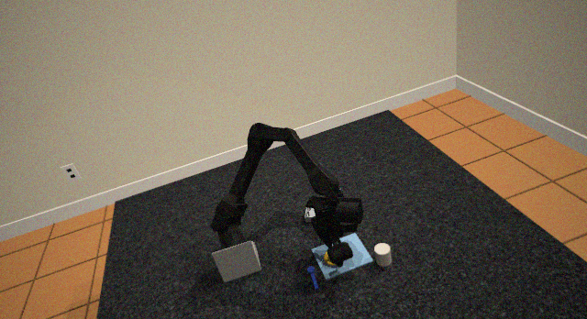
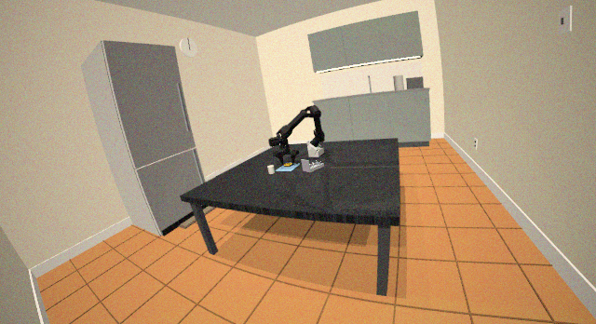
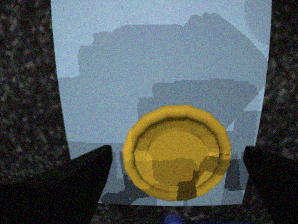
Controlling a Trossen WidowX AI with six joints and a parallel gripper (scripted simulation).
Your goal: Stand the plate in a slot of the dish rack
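Right now my gripper tip is right at the yellow plate. Round my gripper tip: mat: 20 mm ahead, 10 mm to the left, 10 mm below; then blue spoon: 80 mm behind, 20 mm to the right, 10 mm below; then white cup: 130 mm ahead, 60 mm to the right, 10 mm above.
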